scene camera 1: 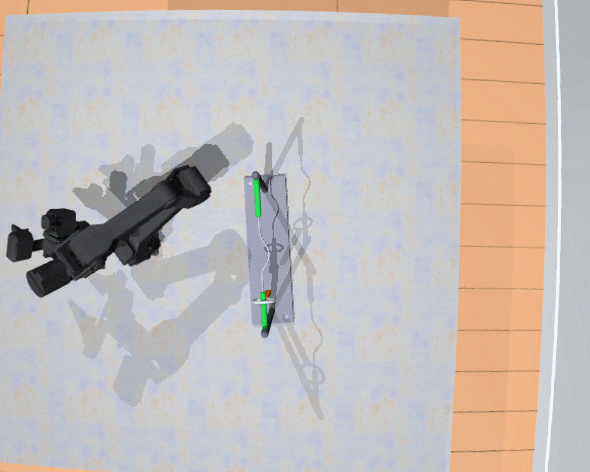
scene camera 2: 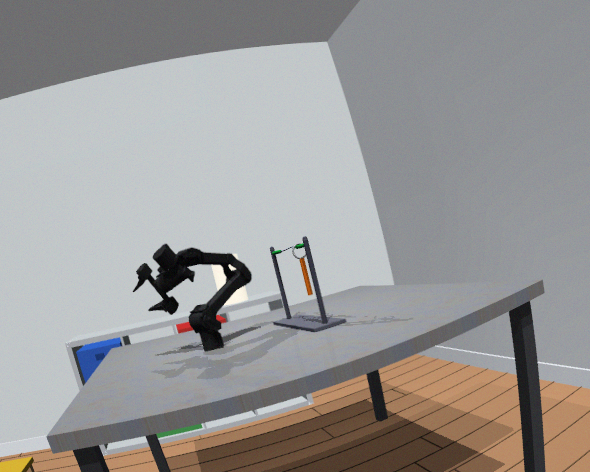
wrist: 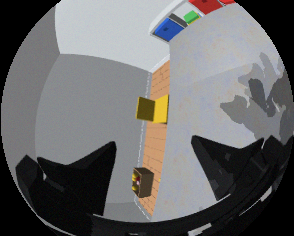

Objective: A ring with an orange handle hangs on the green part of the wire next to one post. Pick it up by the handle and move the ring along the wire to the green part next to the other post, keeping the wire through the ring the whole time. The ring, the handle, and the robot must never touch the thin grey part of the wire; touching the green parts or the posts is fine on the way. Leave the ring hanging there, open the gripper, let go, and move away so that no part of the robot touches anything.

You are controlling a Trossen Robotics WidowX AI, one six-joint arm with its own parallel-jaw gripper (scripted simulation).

my gripper: scene camera 1 29,223; scene camera 2; wrist
same spot on my gripper: [scene camera 2: 161,305] = [wrist: 217,199]
